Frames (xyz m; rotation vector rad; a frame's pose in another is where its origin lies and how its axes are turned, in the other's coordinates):
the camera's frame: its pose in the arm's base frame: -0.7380 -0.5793 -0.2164 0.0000 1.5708 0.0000
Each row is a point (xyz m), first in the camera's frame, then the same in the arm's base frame.
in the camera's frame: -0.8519 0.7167 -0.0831
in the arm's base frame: -0.8211 0.1374 0.6355
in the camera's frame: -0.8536 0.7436 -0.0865
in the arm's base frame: -0.8245 0.1643 0.6372
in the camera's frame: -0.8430 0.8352 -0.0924
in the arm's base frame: -0.8304 0.2559 0.6266
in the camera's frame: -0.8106 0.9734 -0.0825
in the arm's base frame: -0.8205 0.3941 0.5942
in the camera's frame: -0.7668 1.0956 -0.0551
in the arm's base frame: -0.7931 0.5163 0.5504
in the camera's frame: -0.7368 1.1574 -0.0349
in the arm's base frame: -0.7729 0.5781 0.5204
